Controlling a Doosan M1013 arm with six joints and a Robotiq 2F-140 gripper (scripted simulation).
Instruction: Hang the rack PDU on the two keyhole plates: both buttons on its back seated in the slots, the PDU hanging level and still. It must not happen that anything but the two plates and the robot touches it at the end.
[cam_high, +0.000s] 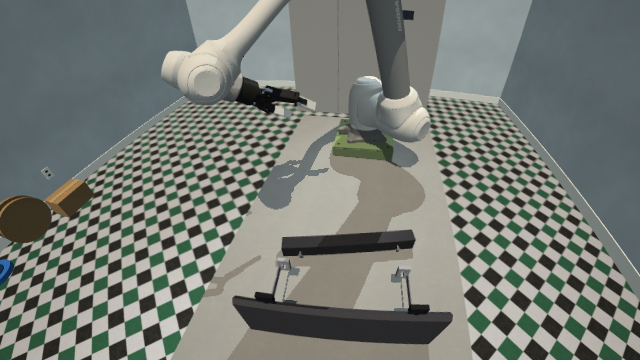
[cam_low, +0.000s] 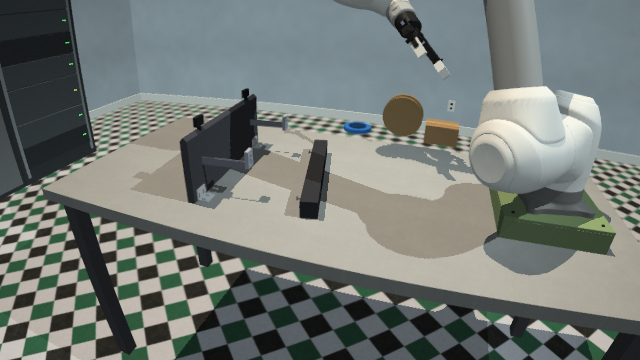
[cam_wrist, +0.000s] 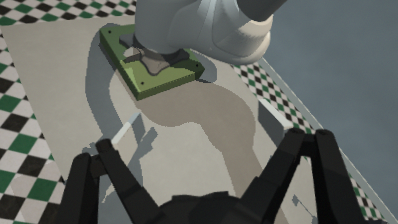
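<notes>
The rack PDU is 330 mm ahead of my hand, 300 mm below it and 160 mm to the left of it. Also, from my hand: dark upright panel (580 mm ahead, 240 mm below, 130 mm to the left).
</notes>
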